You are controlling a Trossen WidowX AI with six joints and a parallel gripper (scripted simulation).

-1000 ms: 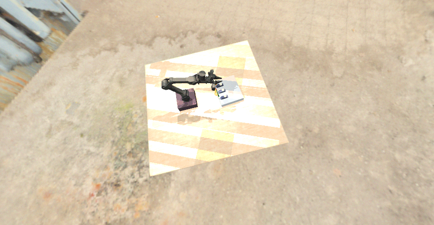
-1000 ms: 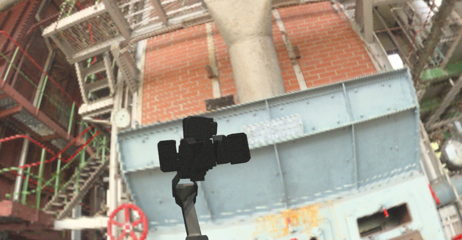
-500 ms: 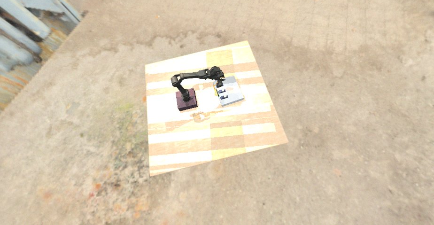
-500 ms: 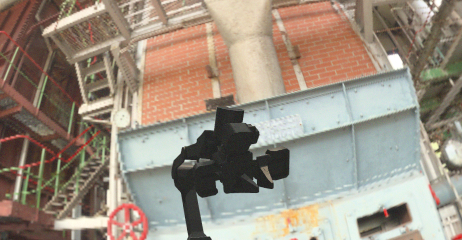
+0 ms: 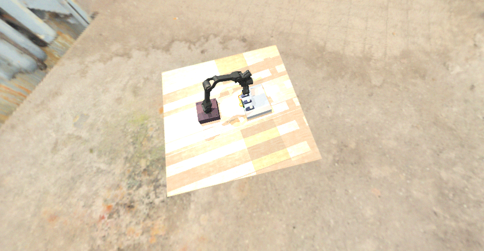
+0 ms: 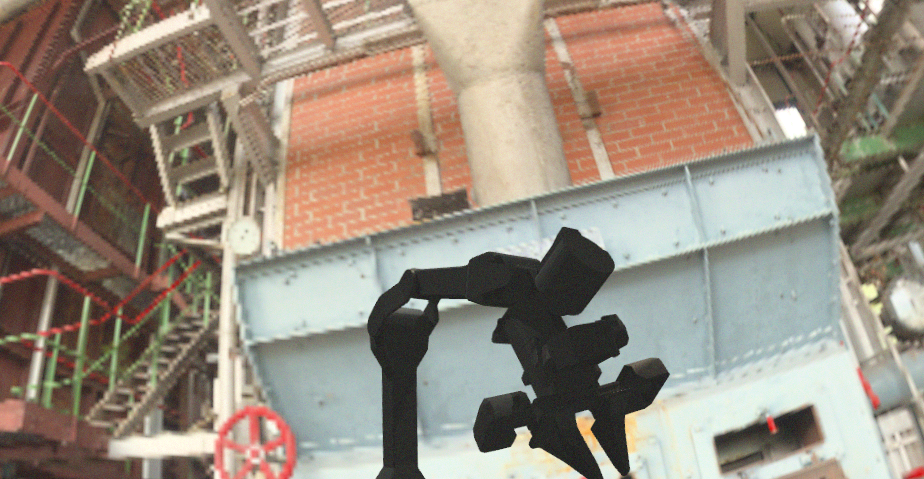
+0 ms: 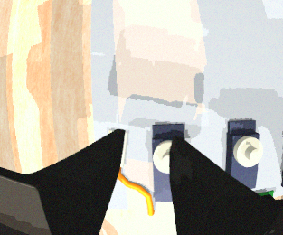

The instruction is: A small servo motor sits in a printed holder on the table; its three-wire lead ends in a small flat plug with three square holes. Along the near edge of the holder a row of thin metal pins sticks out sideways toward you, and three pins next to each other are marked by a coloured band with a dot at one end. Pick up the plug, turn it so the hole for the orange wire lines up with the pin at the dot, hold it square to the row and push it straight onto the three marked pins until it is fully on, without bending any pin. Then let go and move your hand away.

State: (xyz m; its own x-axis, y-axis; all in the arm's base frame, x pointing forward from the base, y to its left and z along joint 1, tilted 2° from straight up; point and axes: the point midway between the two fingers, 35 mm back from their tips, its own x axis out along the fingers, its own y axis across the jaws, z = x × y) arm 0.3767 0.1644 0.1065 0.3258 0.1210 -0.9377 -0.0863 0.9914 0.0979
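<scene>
The red band is 8 cm behind my gripper tip, 7 cm to the right of it and 7 cm below it.
</scene>
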